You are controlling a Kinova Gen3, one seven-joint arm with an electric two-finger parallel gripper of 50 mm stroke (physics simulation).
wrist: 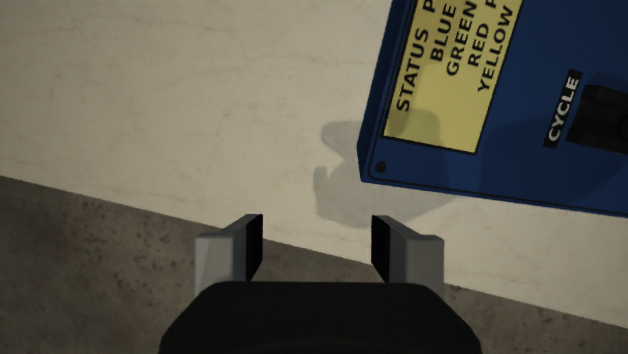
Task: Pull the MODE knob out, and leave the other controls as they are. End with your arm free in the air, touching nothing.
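Places are measured from the arm's base along level axes (x ahead, y right, z down), in millimetres.
Where they show: gripper, fingertip midpoint: (316,238).
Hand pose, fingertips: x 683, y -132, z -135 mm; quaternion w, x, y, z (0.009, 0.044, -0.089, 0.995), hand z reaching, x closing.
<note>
Each offset is from my fingertips to the centre of the thing. "spot": to the spot under its first point. Level surfaces: height alone.
Part of a blue control panel (520,170) shows at the upper right of the wrist view. A black control @(spot: dy +51, dx -195, dz +139 mm) (602,120) beside the label CYCLE @(spot: dy +59, dx -159, dz +122 mm) (563,109) is cut off by the right edge of the view. The MODE knob does not show in this view. My gripper (316,238) is open, with no thing between its fingers. It hangs in the air over the table's edge, to the lower left of the panel and apart from it.
A yellow status label @(spot: dy +52, dx -75, dz +82 mm) (450,120) with printed colour names lies on the panel's left part. The pale marbled table top @(dz +243 mm) (175,100) extends left of the panel. Its edge runs slantwise below, with grey floor (90,260) beyond. Shadows fall on table and panel.
</note>
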